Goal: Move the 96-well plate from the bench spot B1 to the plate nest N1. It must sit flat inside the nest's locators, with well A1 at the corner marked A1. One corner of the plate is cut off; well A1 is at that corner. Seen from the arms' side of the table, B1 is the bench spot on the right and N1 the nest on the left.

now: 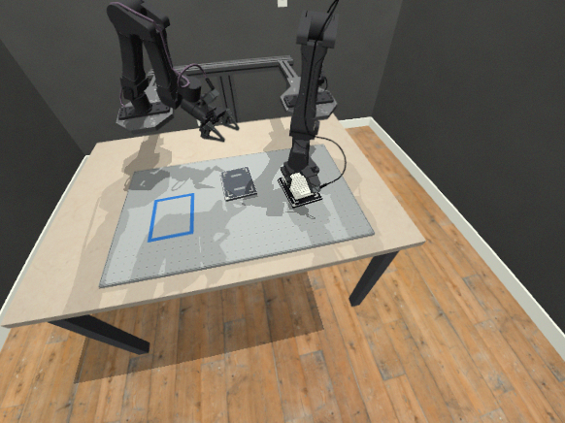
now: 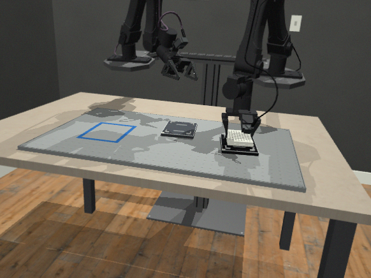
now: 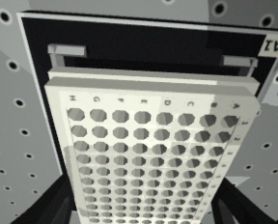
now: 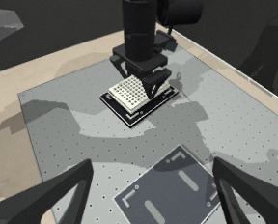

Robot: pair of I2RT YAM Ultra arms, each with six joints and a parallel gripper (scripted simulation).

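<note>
The white 96-well plate is 10 mm below my left hand. The rest, counted from my left hand: black plate nest (30 mm below).
</note>
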